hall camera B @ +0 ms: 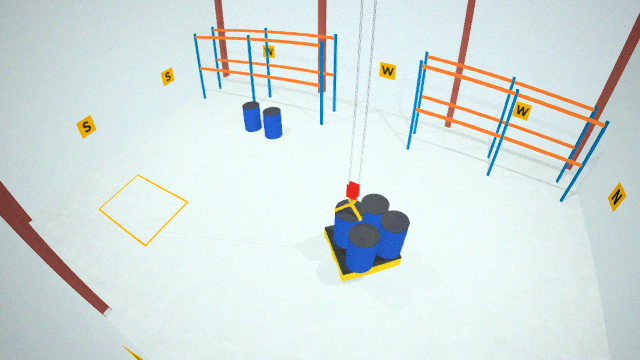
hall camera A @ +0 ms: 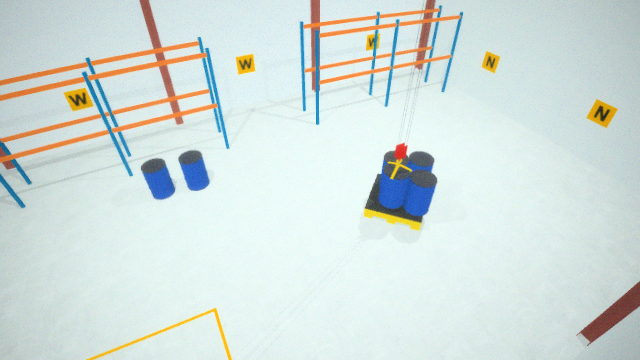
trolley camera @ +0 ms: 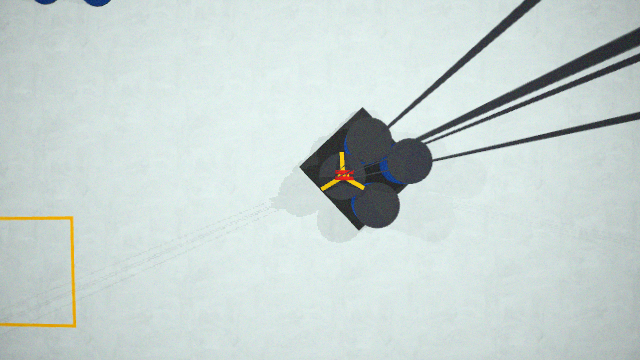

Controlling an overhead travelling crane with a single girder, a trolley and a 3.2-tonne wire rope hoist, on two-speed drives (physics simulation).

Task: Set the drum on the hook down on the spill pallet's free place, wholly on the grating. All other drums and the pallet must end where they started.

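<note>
The blue drum under the hook (hall camera A: pixel 392 192) (hall camera B: pixel 344 231) (trolley camera: pixel 331 168) stands upright over the grating at one corner of the yellow-edged spill pallet (hall camera A: pixel 395 220) (hall camera B: pixel 371 270) (trolley camera: pixel 360 115). Its base looks level with its neighbours' bases; a tiny gap would not show. The three-armed yellow gripper (hall camera A: pixel 398 170) (hall camera B: pixel 350 211) (trolley camera: pixel 343 176), below the red hook block (hall camera A: pixel 401 151) (hall camera B: pixel 353 190), is shut on its top rim. Three other drums stand on the pallet: one (hall camera A: pixel 420 197) (trolley camera: pixel 376 205), another (hall camera B: pixel 395 239) (trolley camera: pixel 410 161) and a third (hall camera B: pixel 375 204) (trolley camera: pixel 369 140). The held drum is very close to two; contact cannot be told.
Two more blue drums (hall camera A: pixel 158 180) (hall camera A: pixel 194 171) (hall camera B: pixel 252 117) (hall camera B: pixel 273 123) stand near a blue and orange rack (hall camera A: pixel 117 145) (hall camera B: pixel 321 100). A second rack (hall camera A: pixel 317 100) (hall camera B: pixel 492 160) stands farther along the wall. A yellow outlined square (hall camera B: pixel 118 192) (trolley camera: pixel 73 270) lies on the floor.
</note>
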